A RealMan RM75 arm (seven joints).
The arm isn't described. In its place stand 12 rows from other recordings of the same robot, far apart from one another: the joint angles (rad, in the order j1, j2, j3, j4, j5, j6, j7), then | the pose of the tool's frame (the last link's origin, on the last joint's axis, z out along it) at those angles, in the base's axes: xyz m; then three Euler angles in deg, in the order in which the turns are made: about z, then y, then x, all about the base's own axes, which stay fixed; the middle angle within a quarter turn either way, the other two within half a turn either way.
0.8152, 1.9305, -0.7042, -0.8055, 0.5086, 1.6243, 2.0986 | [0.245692, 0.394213, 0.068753, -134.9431, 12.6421, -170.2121]
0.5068, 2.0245, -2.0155, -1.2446, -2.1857, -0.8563, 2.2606 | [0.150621, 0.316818, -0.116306, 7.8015, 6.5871, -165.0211]
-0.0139, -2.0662, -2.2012, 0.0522, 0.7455, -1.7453, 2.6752 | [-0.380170, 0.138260, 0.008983, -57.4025, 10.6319, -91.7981]
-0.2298, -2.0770, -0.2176, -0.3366, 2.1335, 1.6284, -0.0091 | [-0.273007, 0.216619, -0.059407, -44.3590, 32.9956, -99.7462]
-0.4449, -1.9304, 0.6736, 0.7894, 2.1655, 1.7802, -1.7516 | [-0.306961, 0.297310, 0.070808, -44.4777, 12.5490, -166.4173]
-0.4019, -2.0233, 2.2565, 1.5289, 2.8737, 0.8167, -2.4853 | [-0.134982, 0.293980, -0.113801, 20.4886, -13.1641, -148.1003]
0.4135, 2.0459, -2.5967, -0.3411, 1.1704, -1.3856, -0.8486 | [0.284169, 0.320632, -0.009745, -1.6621, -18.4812, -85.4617]
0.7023, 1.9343, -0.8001, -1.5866, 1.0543, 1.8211, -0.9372 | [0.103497, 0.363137, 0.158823, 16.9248, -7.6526, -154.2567]
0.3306, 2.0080, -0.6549, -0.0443, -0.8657, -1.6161, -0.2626 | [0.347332, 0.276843, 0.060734, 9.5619, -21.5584, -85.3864]
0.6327, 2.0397, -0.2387, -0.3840, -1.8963, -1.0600, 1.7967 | [0.317903, 0.396390, 0.034188, 86.5591, -9.2672, -119.8908]
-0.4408, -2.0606, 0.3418, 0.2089, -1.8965, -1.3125, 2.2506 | [-0.342203, 0.333963, 0.050601, -66.4466, 15.0066, -93.7194]
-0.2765, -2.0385, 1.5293, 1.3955, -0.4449, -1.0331, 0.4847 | [-0.266829, 0.347975, 0.015369, -35.1945, -28.2834, -142.6918]
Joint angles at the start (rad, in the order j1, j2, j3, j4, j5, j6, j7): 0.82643 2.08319 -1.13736 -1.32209 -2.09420 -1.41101 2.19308
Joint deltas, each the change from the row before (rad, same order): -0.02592 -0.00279 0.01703 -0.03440 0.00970 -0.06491 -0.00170; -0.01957 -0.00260 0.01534 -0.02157 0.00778 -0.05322 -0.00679; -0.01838 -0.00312 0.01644 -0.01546 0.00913 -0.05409 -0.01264; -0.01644 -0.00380 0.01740 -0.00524 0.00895 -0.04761 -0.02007; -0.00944 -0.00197 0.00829 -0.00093 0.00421 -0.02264 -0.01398; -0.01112 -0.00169 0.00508 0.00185 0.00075 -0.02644 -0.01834; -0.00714 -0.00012 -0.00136 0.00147 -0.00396 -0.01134 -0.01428; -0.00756 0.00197 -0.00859 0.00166 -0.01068 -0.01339 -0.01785; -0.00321 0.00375 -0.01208 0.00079 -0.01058 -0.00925 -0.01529; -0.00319 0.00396 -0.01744 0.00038 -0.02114 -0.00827 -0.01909; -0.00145 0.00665 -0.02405 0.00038 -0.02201 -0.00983 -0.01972; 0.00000 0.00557 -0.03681 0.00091 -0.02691 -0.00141 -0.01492; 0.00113 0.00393 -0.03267 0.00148 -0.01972 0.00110 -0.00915
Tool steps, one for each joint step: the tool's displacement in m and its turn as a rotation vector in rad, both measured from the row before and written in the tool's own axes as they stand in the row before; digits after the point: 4 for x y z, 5 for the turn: 0.0065 0.0048 -0.0102 -0.02677 0.01390 0.00142; 0.0062 0.0039 -0.0078 -0.02325 0.01323 -0.00018; 0.0070 0.0040 -0.0073 -0.02623 0.01374 -0.00198; 0.0077 0.0029 -0.0064 -0.02446 0.01161 -0.00258; 0.0046 0.0014 -0.0031 -0.01186 0.00583 -0.00296; 0.0063 0.0021 -0.0023 -0.01649 0.01300 -0.00435; 0.0042 0.0012 -0.0003 -0.00750 0.01136 -0.00627; 0.0052 0.0023 0.0016 -0.01241 0.02138 -0.01101; 0.0030 0.0026 0.0031 -0.01329 0.01945 -0.01457; 0.0040 0.0025 0.0040 -0.01119 0.03106 -0.01973; 0.0031 0.0039 0.0061 -0.01912 0.03435 -0.02484; 0.0023 0.0037 0.0080 -0.01744 0.04287 -0.02724; 0.0009 0.0030 0.0068 -0.01483 0.03374 -0.02222
